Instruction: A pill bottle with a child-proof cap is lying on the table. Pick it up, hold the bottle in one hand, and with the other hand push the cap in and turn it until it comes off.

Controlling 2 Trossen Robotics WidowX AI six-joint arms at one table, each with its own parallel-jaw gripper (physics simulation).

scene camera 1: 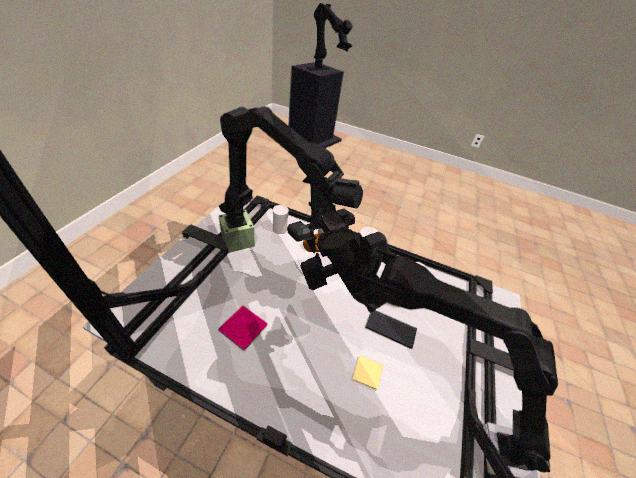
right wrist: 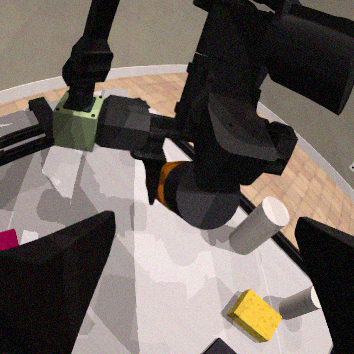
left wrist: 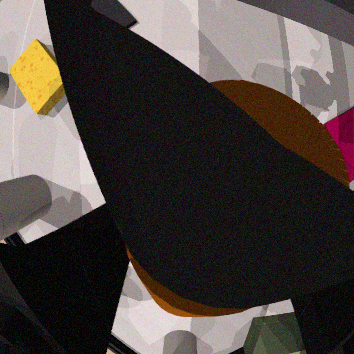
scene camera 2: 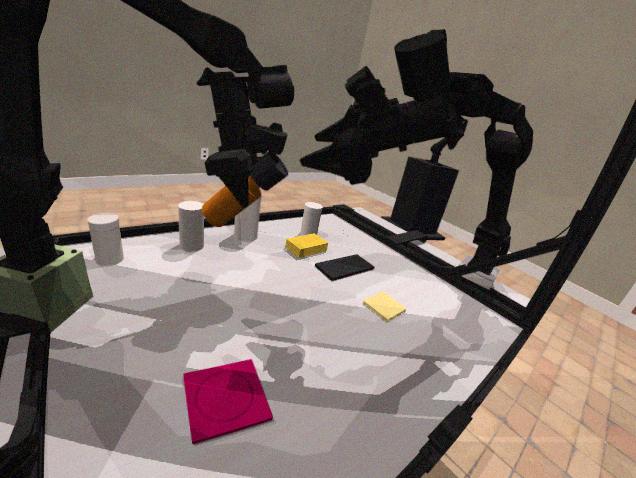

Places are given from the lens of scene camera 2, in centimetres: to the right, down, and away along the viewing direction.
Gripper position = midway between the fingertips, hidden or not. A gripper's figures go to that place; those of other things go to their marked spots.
left gripper (scene camera 2: pixel 248 201): -13, -7, 51
right gripper (scene camera 2: pixel 308 149): -2, -14, 44
orange pill bottle (scene camera 2: pixel 222 207): -17, -6, 49
cap (scene camera 2: pixel 269 170): -8, -11, 46
